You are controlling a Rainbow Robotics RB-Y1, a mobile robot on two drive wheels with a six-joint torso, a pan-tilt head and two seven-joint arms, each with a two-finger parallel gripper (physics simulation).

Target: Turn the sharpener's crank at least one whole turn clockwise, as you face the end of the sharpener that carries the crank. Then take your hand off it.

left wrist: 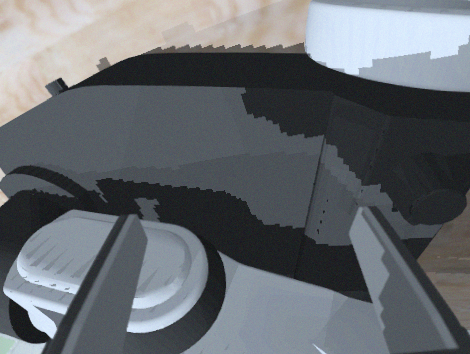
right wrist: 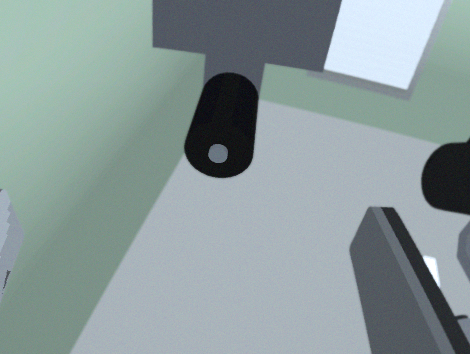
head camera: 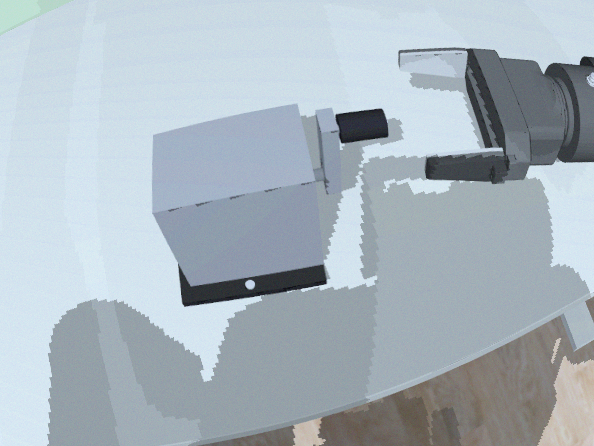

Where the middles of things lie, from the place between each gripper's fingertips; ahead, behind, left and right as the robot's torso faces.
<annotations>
I see the black crank handle (head camera: 355, 126) 1 cm behind my right hand, 4 cm to the left of it and 1 cm below it. Also, from my right hand: pencil sharpener (head camera: 235, 198): 2 cm behind, 12 cm to the left, 7 cm below.
Right now the pencil sharpener is 550 mm ahead of my left hand, 170 mm to the right of it and 480 mm above it. From my left hand the other things lie so: black crank handle 550 mm ahead, 250 mm to the right, 540 mm above.
</annotations>
